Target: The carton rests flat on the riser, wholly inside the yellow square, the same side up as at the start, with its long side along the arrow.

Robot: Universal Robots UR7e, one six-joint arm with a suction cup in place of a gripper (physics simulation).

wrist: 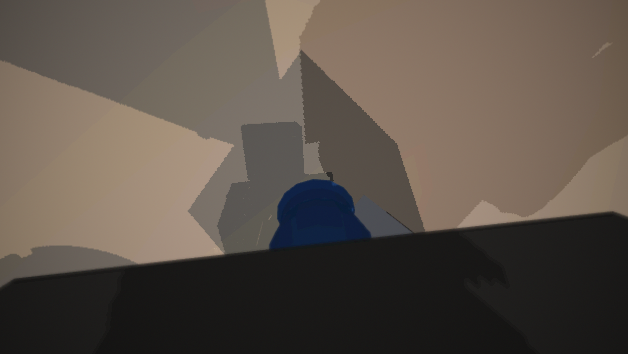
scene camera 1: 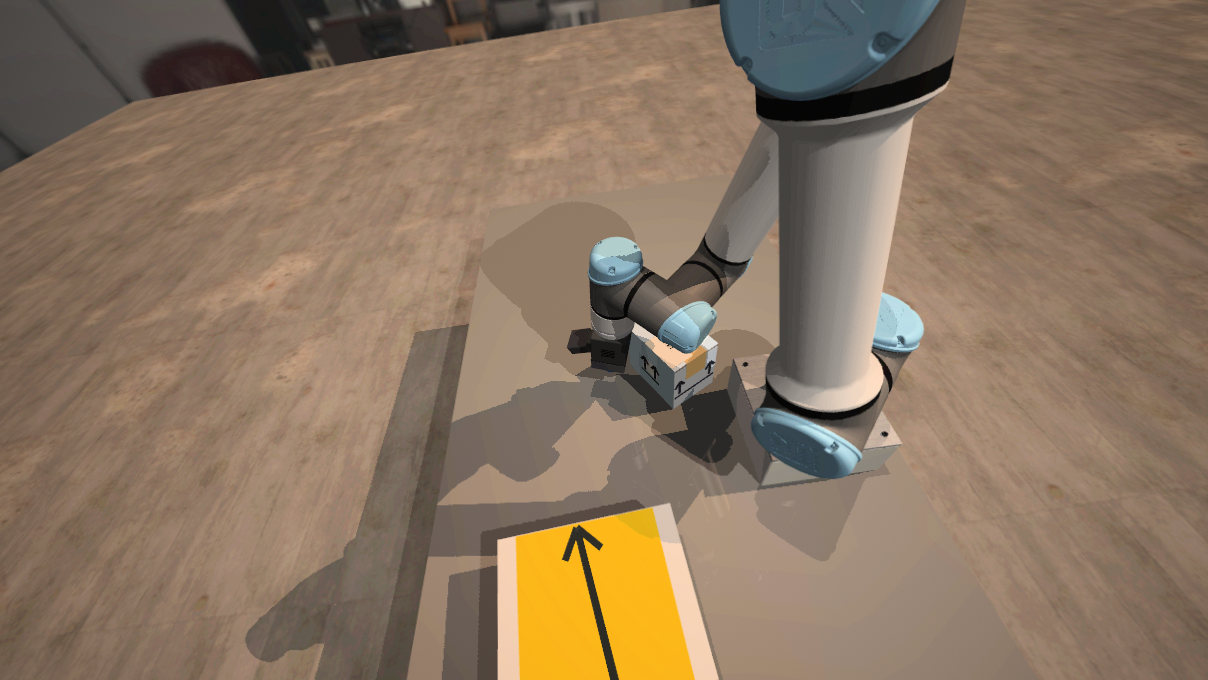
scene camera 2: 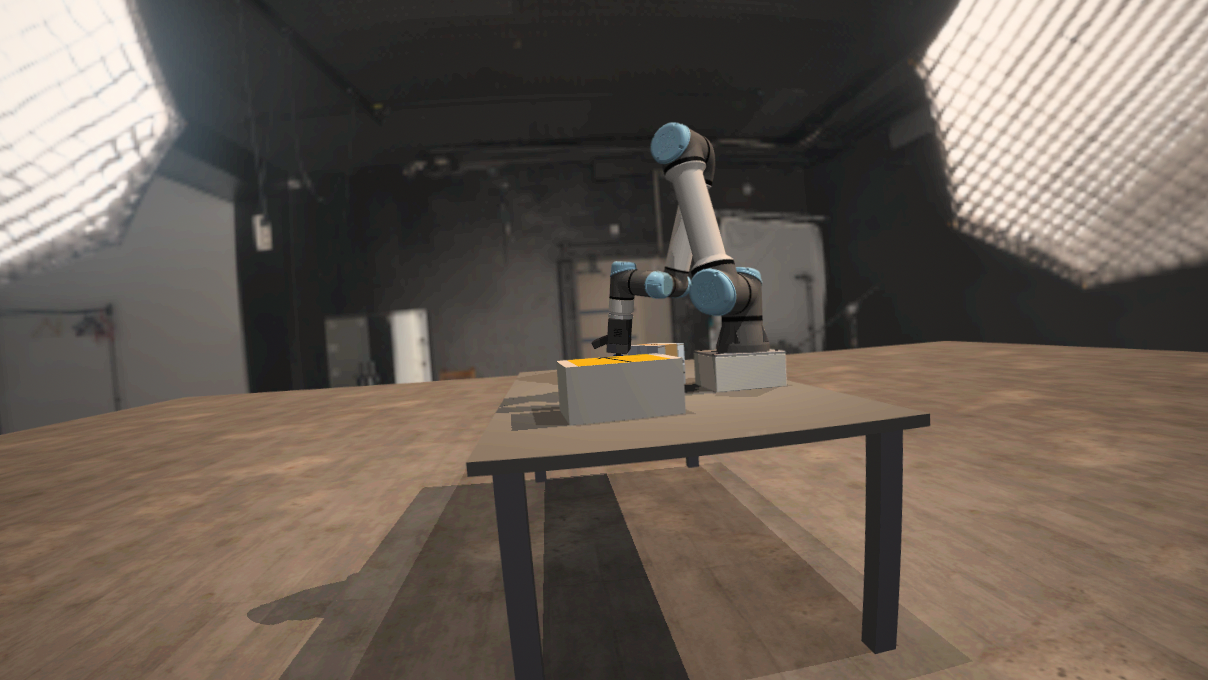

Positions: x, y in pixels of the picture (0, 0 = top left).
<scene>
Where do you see a carton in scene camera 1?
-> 675, 376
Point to a carton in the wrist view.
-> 379, 223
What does the riser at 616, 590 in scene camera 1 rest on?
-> The table.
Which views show the riser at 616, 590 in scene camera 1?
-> Scene camera 1 and scene camera 2 only.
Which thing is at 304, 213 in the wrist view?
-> My suction cup.
</scene>
